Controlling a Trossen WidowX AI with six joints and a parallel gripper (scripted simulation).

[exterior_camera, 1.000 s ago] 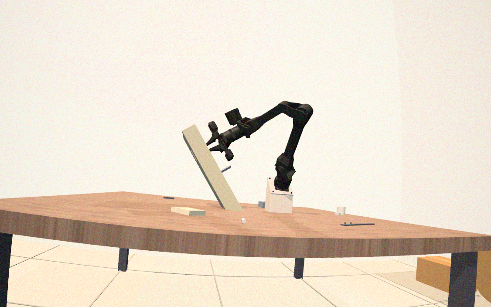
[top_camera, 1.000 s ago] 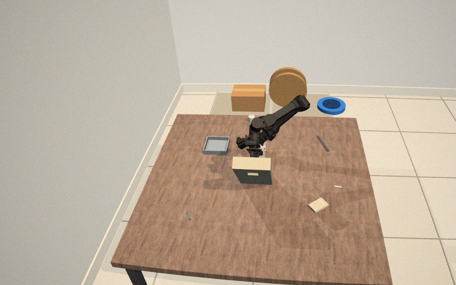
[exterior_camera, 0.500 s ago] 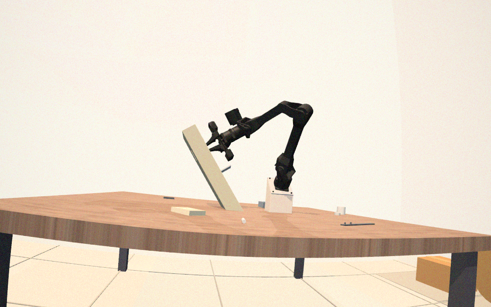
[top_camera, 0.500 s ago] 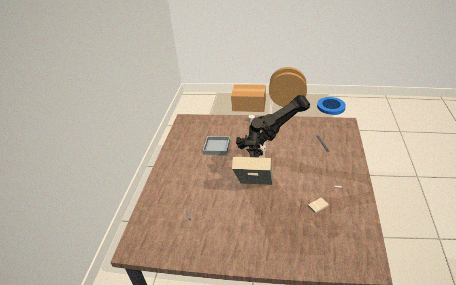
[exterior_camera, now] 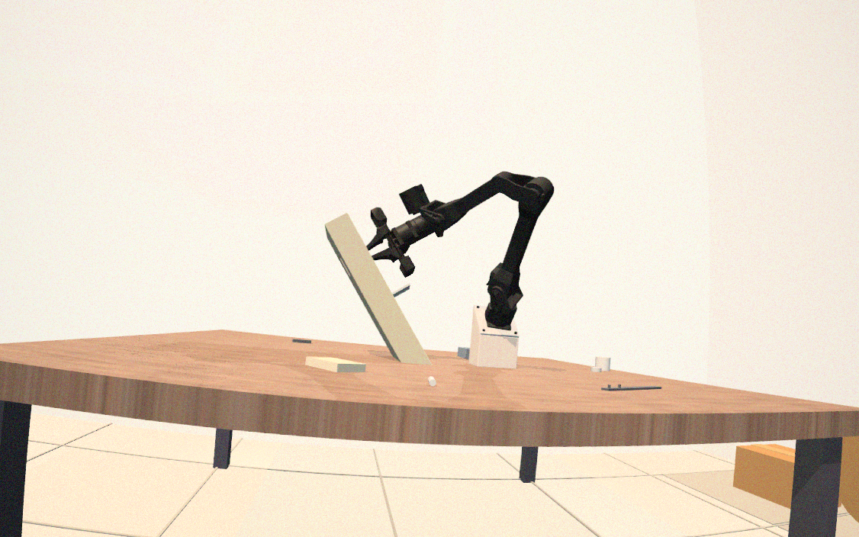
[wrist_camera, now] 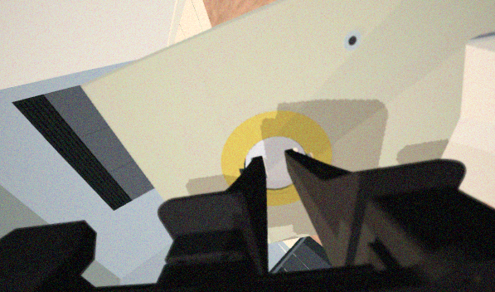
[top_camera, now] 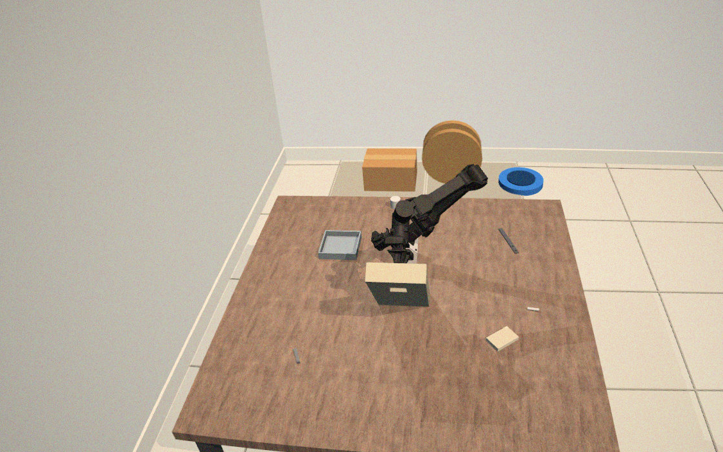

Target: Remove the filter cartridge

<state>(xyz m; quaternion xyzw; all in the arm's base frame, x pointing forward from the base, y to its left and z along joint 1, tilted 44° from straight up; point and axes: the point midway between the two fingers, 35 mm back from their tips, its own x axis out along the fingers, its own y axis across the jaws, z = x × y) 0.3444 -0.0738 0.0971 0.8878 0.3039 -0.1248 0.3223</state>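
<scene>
My gripper tip is 1 cm short of the filter cartridge and 1 cm above it. The rest, counted from my gripper tip: beige service panel (8 cm below, 4 cm behind); then beige block (34 cm to the left, 24 cm below, 2 cm ahead); then small white peg (45 cm to the left, 24 cm below, 13 cm behind).
</scene>
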